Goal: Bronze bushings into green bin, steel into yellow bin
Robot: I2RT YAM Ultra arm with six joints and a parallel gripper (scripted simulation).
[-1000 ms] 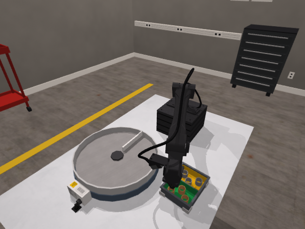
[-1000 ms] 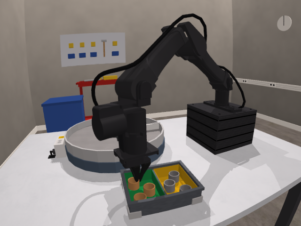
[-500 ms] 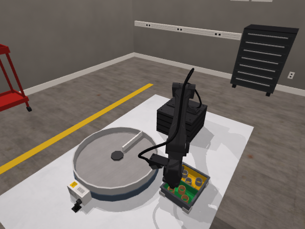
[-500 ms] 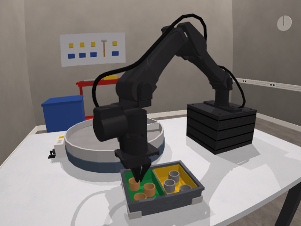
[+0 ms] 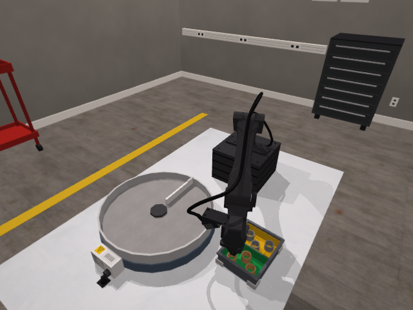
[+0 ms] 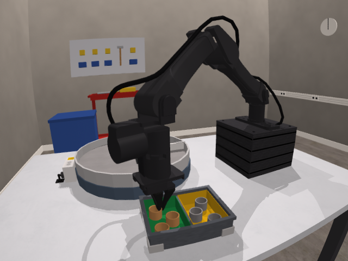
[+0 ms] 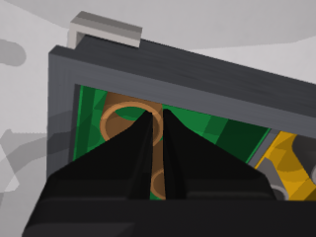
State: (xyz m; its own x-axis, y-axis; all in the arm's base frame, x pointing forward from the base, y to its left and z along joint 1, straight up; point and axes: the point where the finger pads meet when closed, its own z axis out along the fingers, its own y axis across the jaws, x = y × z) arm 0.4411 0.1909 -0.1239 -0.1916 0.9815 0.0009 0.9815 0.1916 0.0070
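Right now the green bin is 40 mm to the left of my hand and 20 mm below it. From my hand the other things lie so: dark grey tray 40 mm behind, 40 mm to the left, 10 mm below; turntable 20 mm ahead, 310 mm to the right, 20 mm above; yellow bin 90 mm behind, 50 mm to the left, 20 mm below.
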